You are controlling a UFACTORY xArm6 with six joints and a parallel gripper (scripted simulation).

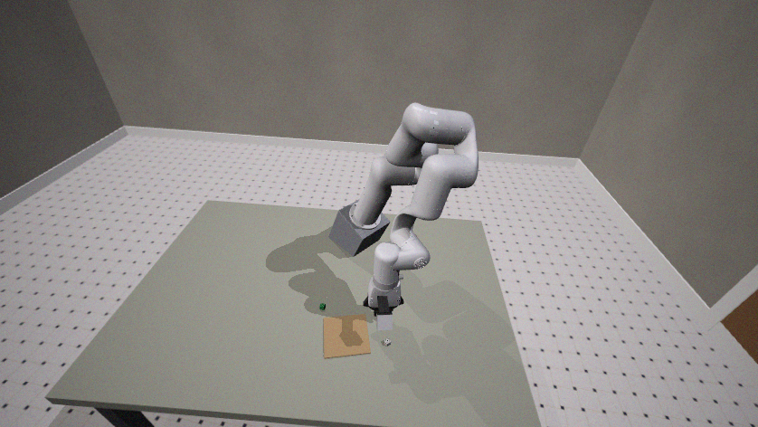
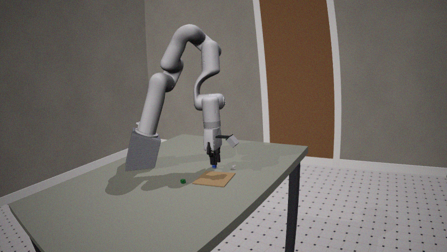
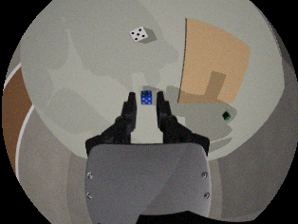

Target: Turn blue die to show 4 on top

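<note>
Right now my hand is 3 cm above the blue die and 1 cm past it. From my hand the other things lie so: white die: 8 cm ahead, 3 cm to the left, 3 cm below; tan mat: 10 cm to the right, 8 cm ahead, 4 cm below; green die: 21 cm to the right, 3 cm below, 1 cm behind.
</note>
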